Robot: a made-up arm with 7 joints. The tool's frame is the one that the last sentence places. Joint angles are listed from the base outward.
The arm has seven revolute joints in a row. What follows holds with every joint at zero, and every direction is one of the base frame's.
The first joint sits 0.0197 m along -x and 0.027 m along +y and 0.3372 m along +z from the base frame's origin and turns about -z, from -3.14 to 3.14 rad.
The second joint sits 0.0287 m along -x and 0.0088 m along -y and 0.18 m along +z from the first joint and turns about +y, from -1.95 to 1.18 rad.
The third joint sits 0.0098 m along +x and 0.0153 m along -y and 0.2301 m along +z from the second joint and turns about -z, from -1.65 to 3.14 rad.
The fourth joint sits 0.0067 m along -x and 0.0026 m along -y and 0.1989 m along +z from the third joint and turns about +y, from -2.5 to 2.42 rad.
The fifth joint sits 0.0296 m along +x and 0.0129 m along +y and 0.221 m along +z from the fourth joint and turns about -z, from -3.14 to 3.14 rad.
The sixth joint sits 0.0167 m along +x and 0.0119 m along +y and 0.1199 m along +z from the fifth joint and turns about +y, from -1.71 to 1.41 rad.
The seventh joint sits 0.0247 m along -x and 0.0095 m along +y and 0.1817 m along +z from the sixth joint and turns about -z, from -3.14 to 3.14 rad.
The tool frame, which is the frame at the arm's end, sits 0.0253 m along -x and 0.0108 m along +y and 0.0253 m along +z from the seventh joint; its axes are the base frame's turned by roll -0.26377, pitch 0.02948 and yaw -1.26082 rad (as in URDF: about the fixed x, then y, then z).
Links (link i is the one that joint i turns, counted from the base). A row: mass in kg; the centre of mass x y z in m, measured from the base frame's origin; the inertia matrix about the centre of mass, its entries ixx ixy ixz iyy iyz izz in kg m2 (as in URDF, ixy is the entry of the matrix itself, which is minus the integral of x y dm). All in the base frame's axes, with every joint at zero. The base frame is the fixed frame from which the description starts. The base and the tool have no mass.
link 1: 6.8; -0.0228 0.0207 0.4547; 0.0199 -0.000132 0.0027 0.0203 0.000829 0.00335
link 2: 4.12; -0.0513 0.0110 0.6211; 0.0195 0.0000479 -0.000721 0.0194 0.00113 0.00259
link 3: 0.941; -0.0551 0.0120 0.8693; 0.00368 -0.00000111 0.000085 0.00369 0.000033 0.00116
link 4: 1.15; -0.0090 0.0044 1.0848; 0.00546 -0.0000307 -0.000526 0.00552 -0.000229 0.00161
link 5: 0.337; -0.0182 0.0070 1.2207; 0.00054 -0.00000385 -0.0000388 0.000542 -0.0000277 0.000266
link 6: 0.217; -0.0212 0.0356 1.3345; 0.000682 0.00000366 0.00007 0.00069 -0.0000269 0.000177
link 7: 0.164; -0.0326 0.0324 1.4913; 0.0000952 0 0 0.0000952 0 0.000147
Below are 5 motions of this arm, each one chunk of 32 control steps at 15 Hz.
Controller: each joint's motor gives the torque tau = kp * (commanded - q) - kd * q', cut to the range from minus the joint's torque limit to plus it. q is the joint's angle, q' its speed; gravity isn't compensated. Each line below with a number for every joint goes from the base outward.
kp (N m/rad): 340 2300 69 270 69 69 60
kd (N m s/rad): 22 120 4.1 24 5.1 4.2 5.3
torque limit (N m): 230 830 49 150 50 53 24
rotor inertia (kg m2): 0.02 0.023 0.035 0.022 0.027 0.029 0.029
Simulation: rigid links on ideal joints. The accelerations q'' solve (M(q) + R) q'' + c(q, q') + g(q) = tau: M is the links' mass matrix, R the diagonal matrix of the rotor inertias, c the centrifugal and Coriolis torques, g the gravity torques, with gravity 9.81 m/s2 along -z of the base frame. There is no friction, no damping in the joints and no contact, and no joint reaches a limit. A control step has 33 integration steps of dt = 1/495 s. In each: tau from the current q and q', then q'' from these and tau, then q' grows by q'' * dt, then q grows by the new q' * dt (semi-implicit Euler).
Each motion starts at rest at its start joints. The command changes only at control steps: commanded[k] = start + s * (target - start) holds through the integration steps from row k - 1 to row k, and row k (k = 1, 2, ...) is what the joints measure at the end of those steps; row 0 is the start. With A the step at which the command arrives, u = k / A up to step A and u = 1 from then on. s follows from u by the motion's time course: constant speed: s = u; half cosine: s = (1 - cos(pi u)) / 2; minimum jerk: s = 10 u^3 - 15 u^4 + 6 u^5; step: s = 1 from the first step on.
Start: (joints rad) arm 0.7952 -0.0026 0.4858 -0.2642 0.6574 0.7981 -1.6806
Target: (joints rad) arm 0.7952 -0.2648 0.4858 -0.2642 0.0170 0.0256 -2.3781
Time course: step
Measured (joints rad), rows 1 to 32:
1: 0.7944 -0.1939 0.4819 -0.2563 0.2694 0.2832 -2.0442
2: 0.7972 -0.2531 0.4754 -0.2786 0.1123 0.0849 -2.2273
3: 0.7963 -0.2646 0.4792 -0.2773 0.0528 0.0370 -2.3101
4: 0.7956 -0.2667 0.4820 -0.2738 0.0304 0.0257 -2.3474
5: 0.7953 -0.2671 0.4831 -0.2717 0.0218 0.0229 -2.3642
6: 0.7952 -0.2672 0.4835 -0.2706 0.0186 0.0221 -2.3718
7: 0.7952 -0.2672 0.4836 -0.2701 0.0174 0.0219 -2.3752
8: 0.7952 -0.2672 0.4836 -0.2699 0.0169 0.0218 -2.3768
9: 0.7952 -0.2672 0.4836 -0.2698 0.0167 0.0218 -2.3774
10: 0.7952 -0.2672 0.4836 -0.2697 0.0166 0.0218 -2.3778
11: 0.7952 -0.2672 0.4836 -0.2697 0.0166 0.0218 -2.3779
12: 0.7952 -0.2672 0.4836 -0.2697 0.0166 0.0218 -2.3780
13: 0.7952 -0.2672 0.4836 -0.2697 0.0166 0.0218 -2.3780
14: 0.7952 -0.2672 0.4836 -0.2697 0.0166 0.0218 -2.3780
15: 0.7952 -0.2672 0.4836 -0.2697 0.0166 0.0218 -2.3780
16: 0.7952 -0.2672 0.4836 -0.2697 0.0166 0.0218 -2.3780
17: 0.7952 -0.2672 0.4836 -0.2697 0.0166 0.0218 -2.3780
18: 0.7952 -0.2672 0.4836 -0.2697 0.0166 0.0218 -2.3780
19: 0.7952 -0.2672 0.4836 -0.2697 0.0166 0.0218 -2.3780
20: 0.7952 -0.2672 0.4836 -0.2697 0.0166 0.0218 -2.3780
21: 0.7952 -0.2672 0.4836 -0.2697 0.0166 0.0218 -2.3780
22: 0.7952 -0.2672 0.4836 -0.2697 0.0166 0.0218 -2.3780
23: 0.7952 -0.2672 0.4836 -0.2697 0.0166 0.0218 -2.3780
24: 0.7952 -0.2672 0.4836 -0.2697 0.0166 0.0218 -2.3780
25: 0.7952 -0.2672 0.4836 -0.2697 0.0166 0.0218 -2.3780
26: 0.7952 -0.2672 0.4836 -0.2697 0.0166 0.0218 -2.3780
27: 0.7952 -0.2672 0.4836 -0.2697 0.0166 0.0218 -2.3780
28: 0.7952 -0.2672 0.4836 -0.2697 0.0166 0.0218 -2.3780
29: 0.7952 -0.2672 0.4836 -0.2697 0.0166 0.0218 -2.3780
30: 0.7952 -0.2672 0.4836 -0.2697 0.0166 0.0218 -2.3780
31: 0.7952 -0.2672 0.4836 -0.2697 0.0166 0.0218 -2.3780
32: 0.7952 -0.2672 0.4836 -0.2697 0.0166 0.0218 -2.3780

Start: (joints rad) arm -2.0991 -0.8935 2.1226 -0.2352 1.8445 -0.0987 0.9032
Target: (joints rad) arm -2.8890 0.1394 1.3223 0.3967 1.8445 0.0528 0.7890
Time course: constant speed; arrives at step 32
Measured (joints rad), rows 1 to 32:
1: -2.1115 -0.8744 2.1021 -0.2230 1.8452 -0.0933 0.9014
2: -2.1355 -0.8453 2.0794 -0.2061 1.8453 -0.0894 0.8986
3: -2.1617 -0.8135 2.0559 -0.1873 1.8453 -0.0856 0.8954
4: -2.1871 -0.7812 2.0318 -0.1681 1.8452 -0.0813 0.8920
5: -2.2119 -0.7488 2.0073 -0.1487 1.8452 -0.0767 0.8885
6: -2.2366 -0.7163 1.9828 -0.1292 1.8451 -0.0721 0.8849
7: -2.2612 -0.6838 1.9582 -0.1096 1.8451 -0.0675 0.8814
8: -2.2859 -0.6513 1.9336 -0.0899 1.8451 -0.0629 0.8778
9: -2.3106 -0.6188 1.9089 -0.0702 1.8450 -0.0583 0.8742
10: -2.3352 -0.5863 1.8842 -0.0505 1.8450 -0.0537 0.8707
11: -2.3599 -0.5538 1.8595 -0.0308 1.8450 -0.0491 0.8671
12: -2.3845 -0.5213 1.8347 -0.0110 1.8449 -0.0445 0.8635
13: -2.4092 -0.4888 1.8098 0.0088 1.8449 -0.0399 0.8599
14: -2.4338 -0.4562 1.7849 0.0286 1.8449 -0.0353 0.8564
15: -2.4584 -0.4237 1.7599 0.0485 1.8448 -0.0307 0.8528
16: -2.4831 -0.3912 1.7349 0.0683 1.8448 -0.0262 0.8492
17: -2.5077 -0.3586 1.7097 0.0882 1.8448 -0.0216 0.8457
18: -2.5323 -0.3261 1.6846 0.1081 1.8447 -0.0170 0.8421
19: -2.5569 -0.2935 1.6593 0.1280 1.8447 -0.0125 0.8385
20: -2.5815 -0.2610 1.6340 0.1479 1.8447 -0.0079 0.8349
21: -2.6061 -0.2284 1.6087 0.1679 1.8446 -0.0033 0.8314
22: -2.6307 -0.1959 1.5832 0.1879 1.8446 0.0012 0.8278
23: -2.6553 -0.1633 1.5577 0.2079 1.8446 0.0058 0.8242
24: -2.6799 -0.1307 1.5322 0.2279 1.8445 0.0103 0.8207
25: -2.7045 -0.0982 1.5065 0.2479 1.8445 0.0149 0.8171
26: -2.7291 -0.0656 1.4808 0.2679 1.8445 0.0195 0.8135
27: -2.7537 -0.0331 1.4551 0.2880 1.8444 0.0240 0.8100
28: -2.7784 -0.0005 1.4293 0.3081 1.8444 0.0286 0.8064
29: -2.8030 0.0321 1.4034 0.3282 1.8444 0.0331 0.8028
30: -2.8277 0.0646 1.3775 0.3483 1.8443 0.0377 0.7992
31: -2.8523 0.0972 1.3516 0.3684 1.8443 0.0423 0.7957
32: -2.8770 0.1297 1.3256 0.3885 1.8442 0.0468 0.7921

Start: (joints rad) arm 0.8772 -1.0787 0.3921 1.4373 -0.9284 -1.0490 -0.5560
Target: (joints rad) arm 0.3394 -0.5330 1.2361 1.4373 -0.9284 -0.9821 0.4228
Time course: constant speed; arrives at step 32
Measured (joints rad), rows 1 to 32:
1: 0.8684 -1.0700 0.4156 1.4404 -0.9292 -1.0510 -0.5398
2: 0.8518 -1.0551 0.4509 1.4423 -0.9305 -1.0503 -0.5157
3: 0.8342 -1.0385 0.4822 1.4435 -0.9314 -1.0485 -0.4881
4: 0.8173 -1.0216 0.5097 1.4442 -0.9317 -1.0463 -0.4588
5: 0.8005 -1.0045 0.5363 1.4446 -0.9318 -1.0441 -0.4288
6: 0.7838 -0.9873 0.5631 1.4450 -0.9320 -1.0418 -0.3985
7: 0.7670 -0.9702 0.5901 1.4452 -0.9321 -1.0397 -0.3681
8: 0.7502 -0.9531 0.6171 1.4455 -0.9322 -1.0375 -0.3376
9: 0.7333 -0.9360 0.6441 1.4457 -0.9323 -1.0353 -0.3070
10: 0.7165 -0.9189 0.6710 1.4459 -0.9324 -1.0331 -0.2764
11: 0.6997 -0.9018 0.6979 1.4461 -0.9325 -1.0308 -0.2459
12: 0.6829 -0.8846 0.7247 1.4463 -0.9326 -1.0286 -0.2153
13: 0.6661 -0.8675 0.7515 1.4465 -0.9327 -1.0264 -0.1847
14: 0.6493 -0.8504 0.7782 1.4467 -0.9327 -1.0242 -0.1542
15: 0.6326 -0.8333 0.8048 1.4469 -0.9328 -1.0220 -0.1236
16: 0.6158 -0.8162 0.8314 1.4471 -0.9329 -1.0198 -0.0930
17: 0.5990 -0.7990 0.8580 1.4473 -0.9330 -1.0176 -0.0624
18: 0.5822 -0.7819 0.8845 1.4475 -0.9330 -1.0153 -0.0318
19: 0.5654 -0.7648 0.9109 1.4477 -0.9331 -1.0131 -0.0013
20: 0.5486 -0.7477 0.9373 1.4479 -0.9331 -1.0109 0.0293
21: 0.5318 -0.7306 0.9637 1.4481 -0.9332 -1.0087 0.0599
22: 0.5150 -0.7134 0.9900 1.4482 -0.9332 -1.0064 0.0905
23: 0.4982 -0.6963 1.0162 1.4484 -0.9333 -1.0042 0.1211
24: 0.4815 -0.6792 1.0424 1.4486 -0.9333 -1.0020 0.1516
25: 0.4647 -0.6621 1.0686 1.4487 -0.9333 -0.9998 0.1822
26: 0.4479 -0.6450 1.0947 1.4489 -0.9333 -0.9975 0.2128
27: 0.4311 -0.6279 1.1208 1.4491 -0.9334 -0.9953 0.2434
28: 0.4144 -0.6107 1.1468 1.4492 -0.9334 -0.9931 0.2740
29: 0.3976 -0.5936 1.1727 1.4494 -0.9334 -0.9909 0.3045
30: 0.3808 -0.5765 1.1987 1.4495 -0.9334 -0.9887 0.3351
31: 0.3640 -0.5594 1.2245 1.4496 -0.9334 -0.9864 0.3657
32: 0.3473 -0.5423 1.2504 1.4498 -0.9334 -0.9842 0.3963

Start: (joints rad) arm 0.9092 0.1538 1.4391 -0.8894 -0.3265 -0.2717 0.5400
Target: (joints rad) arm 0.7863 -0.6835 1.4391 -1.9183 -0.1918 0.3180 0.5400
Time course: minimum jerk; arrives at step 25
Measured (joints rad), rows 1 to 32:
1: 0.9091 0.1543 1.4432 -0.8952 -0.3264 -0.2753 0.5400
2: 0.9090 0.1521 1.4469 -0.9003 -0.3258 -0.2750 0.5400
3: 0.9082 0.1455 1.4478 -0.9080 -0.3248 -0.2709 0.5400
4: 0.9064 0.1329 1.4474 -0.9212 -0.3230 -0.2625 0.5400
5: 0.9037 0.1134 1.4463 -0.9418 -0.3202 -0.2494 0.5401
6: 0.8998 0.0863 1.4446 -0.9710 -0.3163 -0.2311 0.5400
7: 0.8948 0.0516 1.4423 -1.0093 -0.3113 -0.2075 0.5400
8: 0.8887 0.0095 1.4392 -1.0564 -0.3051 -0.1788 0.5400
9: 0.8816 -0.0390 1.4355 -1.1119 -0.2978 -0.1455 0.5400
10: 0.8738 -0.0932 1.4311 -1.1745 -0.2897 -0.1083 0.5400
11: 0.8653 -0.1517 1.4262 -1.2431 -0.2808 -0.0680 0.5400
12: 0.8564 -0.2130 1.4209 -1.3159 -0.2713 -0.0256 0.5400
13: 0.8473 -0.2757 1.4155 -1.3912 -0.2616 0.0180 0.5399
14: 0.8382 -0.3381 1.4103 -1.4669 -0.2517 0.0615 0.5399
15: 0.8293 -0.3987 1.4055 -1.5413 -0.2420 0.1040 0.5399
16: 0.8209 -0.4560 1.4014 -1.6125 -0.2327 0.1443 0.5399
17: 0.8132 -0.5085 1.3982 -1.6787 -0.2240 0.1814 0.5399
18: 0.8062 -0.5551 1.3959 -1.7385 -0.2162 0.2146 0.5398
19: 0.8003 -0.5949 1.3944 -1.7905 -0.2094 0.2432 0.5398
20: 0.7955 -0.6273 1.3937 -1.8340 -0.2038 0.2666 0.5398
21: 0.7917 -0.6520 1.3936 -1.8684 -0.1993 0.2847 0.5398
22: 0.7891 -0.6694 1.3939 -1.8939 -0.1961 0.2976 0.5398
23: 0.7874 -0.6800 1.3946 -1.9110 -0.1940 0.3058 0.5398
24: 0.7866 -0.6853 1.3956 -1.9210 -0.1928 0.3101 0.5398
25: 0.7863 -0.6870 1.3967 -1.9259 -0.1923 0.3118 0.5398
26: 0.7863 -0.6875 1.3978 -1.9281 -0.1921 0.3124 0.5398
27: 0.7864 -0.6876 1.3985 -1.9291 -0.1920 0.3126 0.5398
28: 0.7863 -0.6876 1.3986 -1.9295 -0.1920 0.3127 0.5398
29: 0.7863 -0.6876 1.3985 -1.9297 -0.1919 0.3127 0.5398
30: 0.7863 -0.6876 1.3985 -1.9298 -0.1919 0.3127 0.5398
31: 0.7863 -0.6876 1.3985 -1.9298 -0.1919 0.3128 0.5398
32: 0.7863 -0.6876 1.3985 -1.9299 -0.1919 0.3128 0.5398

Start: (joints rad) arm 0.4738 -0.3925 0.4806 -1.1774 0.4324 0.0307 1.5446
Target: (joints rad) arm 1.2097 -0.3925 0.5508 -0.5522 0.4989 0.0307 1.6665
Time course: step
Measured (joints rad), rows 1 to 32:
1: 0.9054 -0.4047 0.3587 -0.8613 0.4709 0.0366 1.6087
2: 1.1490 -0.3977 0.5801 -0.7105 0.4866 0.0188 1.6401
3: 1.2069 -0.3941 0.6020 -0.6325 0.4936 0.0191 1.6545
4: 1.2087 -0.3953 0.5619 -0.5946 0.4965 0.0252 1.6610
5: 1.2079 -0.3960 0.5460 -0.5772 0.4976 0.0270 1.6640
6: 1.2087 -0.3961 0.5438 -0.5693 0.4979 0.0269 1.6653
7: 1.2093 -0.3962 0.5439 -0.5657 0.4980 0.0266 1.6659
8: 1.2096 -0.3962 0.5440 -0.5641 0.4981 0.0265 1.6661
9: 1.2096 -0.3963 0.5439 -0.5633 0.4981 0.0264 1.6662
10: 1.2097 -0.3963 0.5439 -0.5630 0.4981 0.0264 1.6663
11: 1.2097 -0.3963 0.5439 -0.5628 0.4981 0.0264 1.6663
12: 1.2097 -0.3963 0.5439 -0.5628 0.4981 0.0264 1.6663
13: 1.2097 -0.3963 0.5439 -0.5627 0.4981 0.0264 1.6663
14: 1.2097 -0.3963 0.5439 -0.5627 0.4981 0.0264 1.6663
15: 1.2097 -0.3963 0.5439 -0.5627 0.4981 0.0264 1.6663
16: 1.2097 -0.3963 0.5439 -0.5627 0.4981 0.0264 1.6663
17: 1.2097 -0.3963 0.5439 -0.5627 0.4981 0.0264 1.6663
18: 1.2097 -0.3963 0.5439 -0.5627 0.4981 0.0264 1.6663
19: 1.2097 -0.3963 0.5439 -0.5627 0.4981 0.0264 1.6663
20: 1.2097 -0.3963 0.5439 -0.5627 0.4981 0.0264 1.6663
21: 1.2097 -0.3963 0.5439 -0.5627 0.4981 0.0264 1.6663
22: 1.2097 -0.3963 0.5439 -0.5627 0.4981 0.0264 1.6663
23: 1.2097 -0.3963 0.5439 -0.5627 0.4981 0.0264 1.6663
24: 1.2097 -0.3963 0.5439 -0.5627 0.4981 0.0264 1.6663
25: 1.2097 -0.3963 0.5439 -0.5627 0.4981 0.0264 1.6663
26: 1.2097 -0.3963 0.5439 -0.5627 0.4981 0.0264 1.6663
27: 1.2097 -0.3963 0.5439 -0.5627 0.4981 0.0264 1.6663
28: 1.2097 -0.3963 0.5439 -0.5627 0.4981 0.0264 1.6663
29: 1.2097 -0.3963 0.5439 -0.5627 0.4981 0.0264 1.6663
30: 1.2097 -0.3963 0.5439 -0.5627 0.4981 0.0264 1.6663
31: 1.2097 -0.3963 0.5439 -0.5627 0.4981 0.0264 1.6663
32: 1.2097 -0.3963 0.5439 -0.5627 0.4981 0.0264 1.6663

